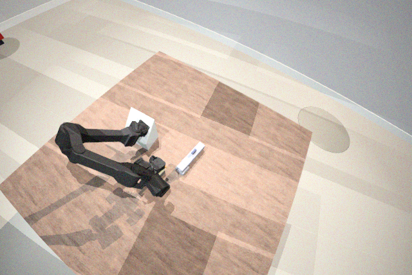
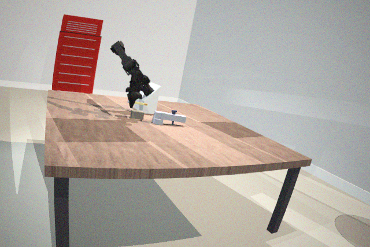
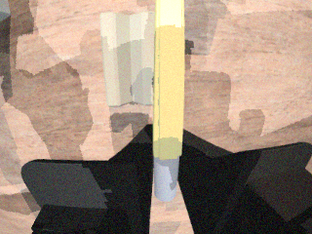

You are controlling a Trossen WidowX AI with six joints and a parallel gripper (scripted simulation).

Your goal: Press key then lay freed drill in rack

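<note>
The olive rack lies 2 cm behind my gripper tip, 5 cm to the left of it and 4 cm below it. Also, from my gripper tip: drill (4 cm to the left, 3 cm above); white holder block (7 cm ahead, 21 cm to the left, 2 cm below); blue key (7 cm ahead, 23 cm to the left, 1 cm below).
</note>
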